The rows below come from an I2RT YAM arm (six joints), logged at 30 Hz.
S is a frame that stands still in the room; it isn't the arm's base.
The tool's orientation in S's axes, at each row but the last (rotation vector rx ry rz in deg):
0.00, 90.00, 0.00
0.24, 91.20, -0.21
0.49, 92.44, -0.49
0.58, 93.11, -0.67
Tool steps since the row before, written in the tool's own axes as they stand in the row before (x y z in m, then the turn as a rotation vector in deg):
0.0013, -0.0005, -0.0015, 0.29, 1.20, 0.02
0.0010, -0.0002, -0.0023, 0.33, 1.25, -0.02
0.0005, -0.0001, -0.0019, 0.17, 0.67, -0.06
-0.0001, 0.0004, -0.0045, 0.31, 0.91, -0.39
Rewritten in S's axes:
-0.0015, -0.0005, -0.0013, 0.02, 1.20, -0.29
-0.0023, -0.0002, -0.0010, -0.02, 1.25, -0.33
-0.0019, -0.0001, -0.0004, -0.06, 0.67, -0.17
-0.0045, 0.0005, 0.0003, -0.39, 0.92, -0.29

